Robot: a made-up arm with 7 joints. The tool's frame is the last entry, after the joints. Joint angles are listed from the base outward.
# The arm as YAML. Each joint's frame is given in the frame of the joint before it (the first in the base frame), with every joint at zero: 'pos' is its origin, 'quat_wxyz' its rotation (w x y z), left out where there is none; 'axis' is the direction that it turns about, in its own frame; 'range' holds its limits. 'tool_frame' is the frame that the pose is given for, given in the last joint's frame.
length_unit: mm
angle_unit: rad
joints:
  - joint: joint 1
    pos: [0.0, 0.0, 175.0]
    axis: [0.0, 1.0, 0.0]
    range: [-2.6, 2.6]
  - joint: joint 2
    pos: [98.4, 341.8, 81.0]
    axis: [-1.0, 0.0, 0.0]
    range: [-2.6, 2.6]
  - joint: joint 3
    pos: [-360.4, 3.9, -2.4]
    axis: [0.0, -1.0, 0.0]
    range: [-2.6, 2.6]
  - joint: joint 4
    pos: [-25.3, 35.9, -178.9]
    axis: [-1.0, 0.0, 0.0]
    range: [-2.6, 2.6]
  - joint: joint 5
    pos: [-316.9, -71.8, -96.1]
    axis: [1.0, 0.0, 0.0]
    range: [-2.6, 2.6]
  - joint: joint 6
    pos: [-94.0, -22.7, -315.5]
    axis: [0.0, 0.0, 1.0]
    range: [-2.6, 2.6]
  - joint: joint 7
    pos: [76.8, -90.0, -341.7]
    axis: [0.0, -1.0, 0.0]
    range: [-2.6, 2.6]
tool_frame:
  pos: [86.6, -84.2, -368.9]
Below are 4 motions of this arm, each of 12 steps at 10 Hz.
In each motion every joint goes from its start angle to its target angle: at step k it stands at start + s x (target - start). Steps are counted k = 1, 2, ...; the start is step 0. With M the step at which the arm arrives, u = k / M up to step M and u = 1 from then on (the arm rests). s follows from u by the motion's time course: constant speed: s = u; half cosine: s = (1 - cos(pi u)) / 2; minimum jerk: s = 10 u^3 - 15 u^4 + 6 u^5.
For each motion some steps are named. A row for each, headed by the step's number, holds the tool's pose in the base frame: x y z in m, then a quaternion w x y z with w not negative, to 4 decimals.
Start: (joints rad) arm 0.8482 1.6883 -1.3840 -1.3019 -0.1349 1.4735 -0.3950
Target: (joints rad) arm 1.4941 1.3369 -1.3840 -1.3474 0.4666 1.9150 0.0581
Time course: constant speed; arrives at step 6
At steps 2, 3, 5, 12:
2: -1.2755 0.5241 0.2829 0.7278 0.0408 0.6756 0.1104
3: -1.1963 0.6294 0.2838 0.7515 0.0988 0.6406 0.1232
5: -0.9942 0.8411 0.2734 0.7956 0.2025 0.5587 0.1180
12: -0.8731 0.9367 0.2563 0.8163 0.2443 0.5132 0.1029

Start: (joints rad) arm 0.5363 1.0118 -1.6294 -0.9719 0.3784 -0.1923 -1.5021
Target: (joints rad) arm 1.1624 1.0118 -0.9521 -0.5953 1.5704 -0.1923 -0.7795
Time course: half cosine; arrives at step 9
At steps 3, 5, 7, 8, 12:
3: -0.8182 1.3833 0.4304 0.1735 0.3898 0.6631 -0.6151
5: -0.7751 1.3316 0.4414 0.2803 0.3690 0.6421 -0.6107
7: -0.6625 1.3051 0.4640 0.3449 0.3698 0.6119 -0.6081
8: -0.6168 1.3006 0.4724 0.3581 0.3729 0.6013 -0.6092
12: -0.5996 1.2993 0.4755 0.3621 0.3741 0.5974 -0.6099

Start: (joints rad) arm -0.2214 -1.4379 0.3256 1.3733 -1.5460 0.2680 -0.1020
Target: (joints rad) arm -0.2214 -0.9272 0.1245 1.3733 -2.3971 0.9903 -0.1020
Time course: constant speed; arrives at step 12
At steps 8, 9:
8: -0.7856 -0.1809 0.7494 0.3896 -0.8383 0.3751 -0.0688
9: -0.7796 -0.1089 0.8119 0.3379 -0.8455 0.4069 -0.0733

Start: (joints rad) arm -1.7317 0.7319 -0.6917 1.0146 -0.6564 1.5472 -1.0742
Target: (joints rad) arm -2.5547 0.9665 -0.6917 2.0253 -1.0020 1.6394 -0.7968
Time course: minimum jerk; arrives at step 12
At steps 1, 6, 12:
1: -0.8665 -0.1759 -0.3395 0.3955 -0.4096 0.7417 -0.3545
6: -0.8183 0.4625 -0.3804 0.3289 -0.1575 0.8007 -0.4754
12: -0.4167 1.0578 -0.2248 0.2690 0.1333 0.8434 -0.4456

